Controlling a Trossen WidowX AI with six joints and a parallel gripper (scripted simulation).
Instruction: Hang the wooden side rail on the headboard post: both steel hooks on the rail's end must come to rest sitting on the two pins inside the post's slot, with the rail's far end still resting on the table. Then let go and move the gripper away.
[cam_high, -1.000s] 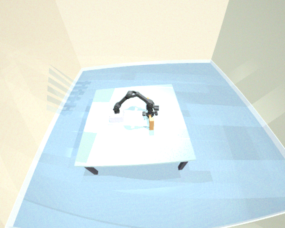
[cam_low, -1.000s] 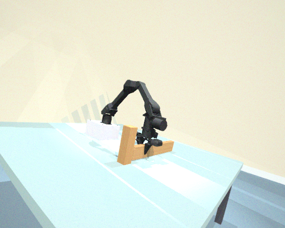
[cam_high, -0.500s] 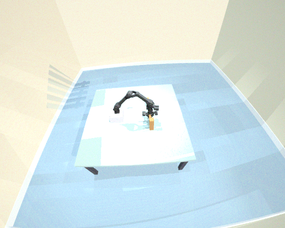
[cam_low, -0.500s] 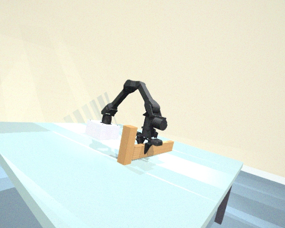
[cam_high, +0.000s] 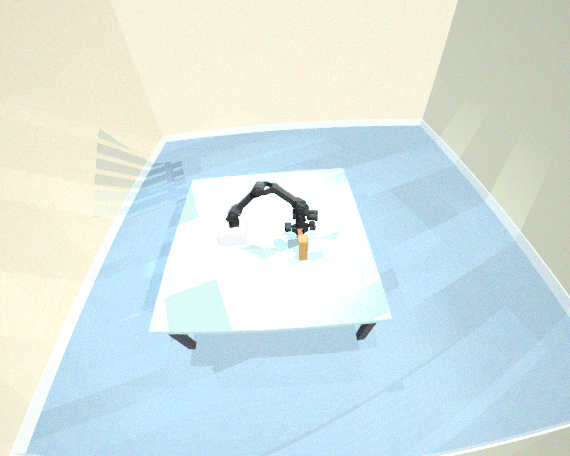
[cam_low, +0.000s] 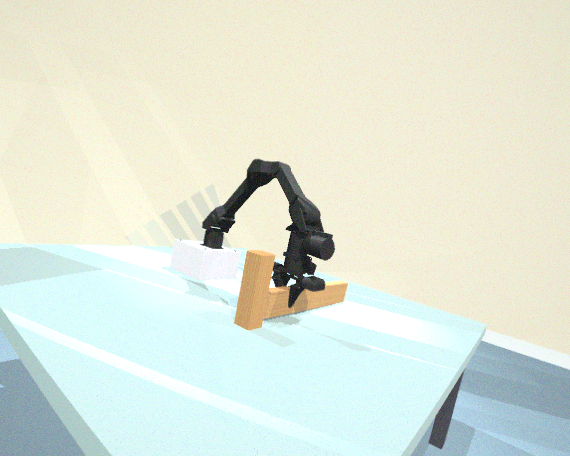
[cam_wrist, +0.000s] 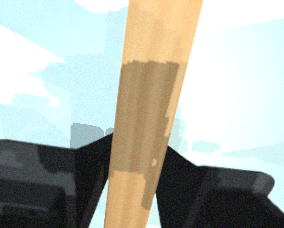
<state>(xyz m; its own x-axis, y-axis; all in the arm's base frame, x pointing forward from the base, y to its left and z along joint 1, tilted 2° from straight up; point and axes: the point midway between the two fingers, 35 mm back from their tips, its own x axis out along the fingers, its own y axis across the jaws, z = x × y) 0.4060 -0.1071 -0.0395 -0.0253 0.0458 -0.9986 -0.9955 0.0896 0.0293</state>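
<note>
My gripper tip is 10 mm past the wooden headboard post, 150 mm to the left of it and 60 mm below it.
</note>
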